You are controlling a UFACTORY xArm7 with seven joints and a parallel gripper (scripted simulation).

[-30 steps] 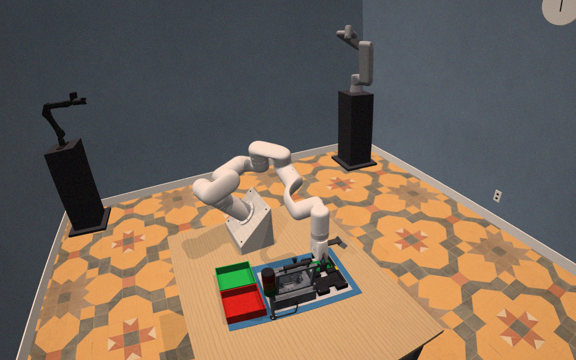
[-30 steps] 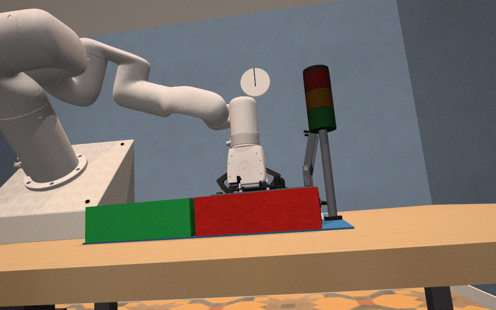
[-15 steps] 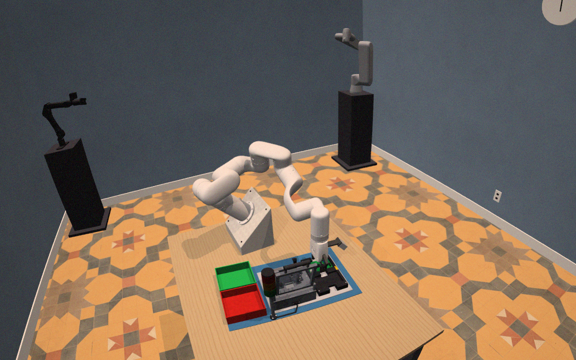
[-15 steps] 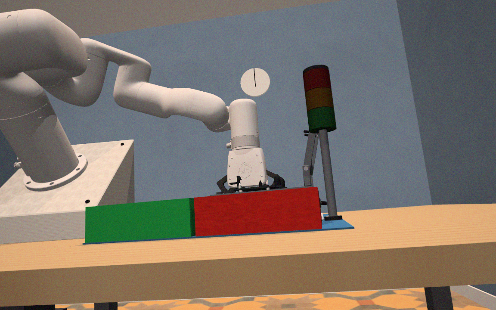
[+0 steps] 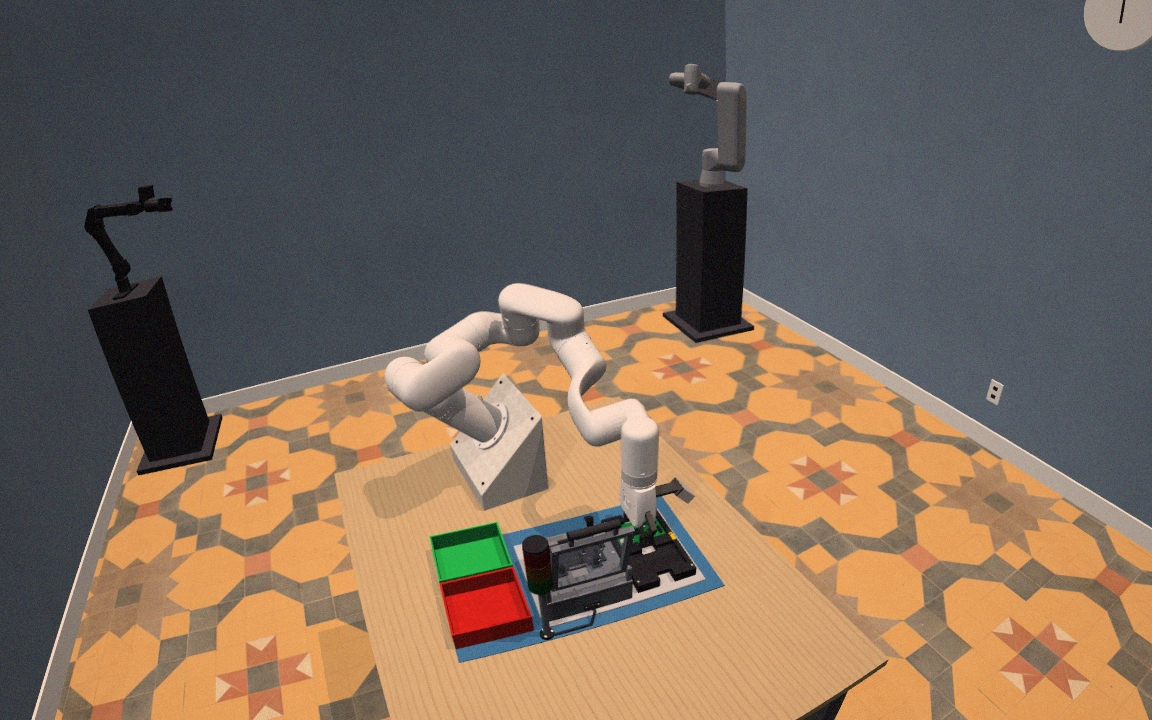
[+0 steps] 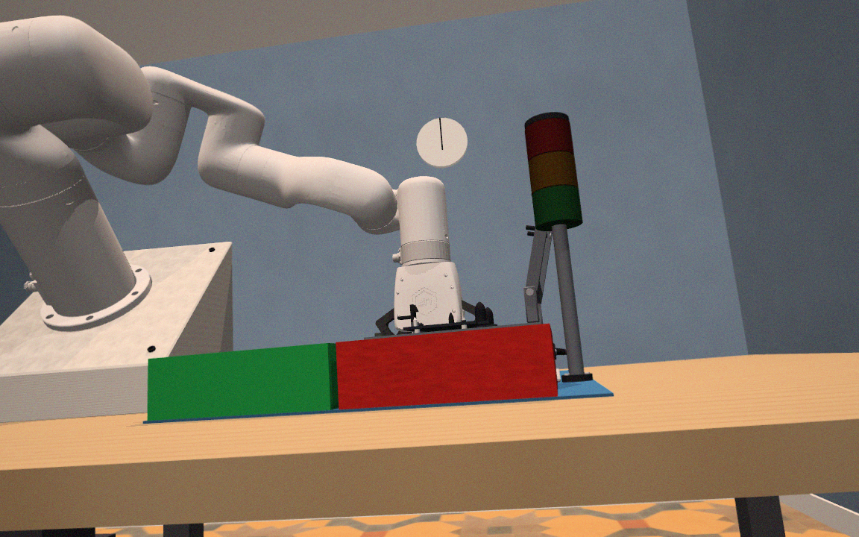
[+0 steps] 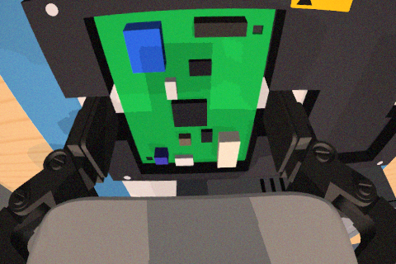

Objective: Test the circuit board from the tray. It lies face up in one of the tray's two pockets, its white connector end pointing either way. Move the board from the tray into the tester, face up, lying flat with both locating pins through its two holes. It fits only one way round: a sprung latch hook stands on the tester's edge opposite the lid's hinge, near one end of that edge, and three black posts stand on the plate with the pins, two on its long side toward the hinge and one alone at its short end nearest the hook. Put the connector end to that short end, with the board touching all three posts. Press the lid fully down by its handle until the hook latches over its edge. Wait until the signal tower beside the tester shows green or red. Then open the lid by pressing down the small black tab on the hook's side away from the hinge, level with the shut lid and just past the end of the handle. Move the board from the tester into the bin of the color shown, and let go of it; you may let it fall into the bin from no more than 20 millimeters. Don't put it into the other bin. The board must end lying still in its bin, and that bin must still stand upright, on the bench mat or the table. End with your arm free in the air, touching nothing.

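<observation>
Right now the green circuit board is right at my hand. Also, from my hand: tester plate (17 cm to the right, 6 cm ahead, 5 cm above); tester lid (18 cm to the right, 18 cm ahead, 16 cm above); black latch tab (11 cm to the right, 6 cm above, 1 cm behind).
</observation>
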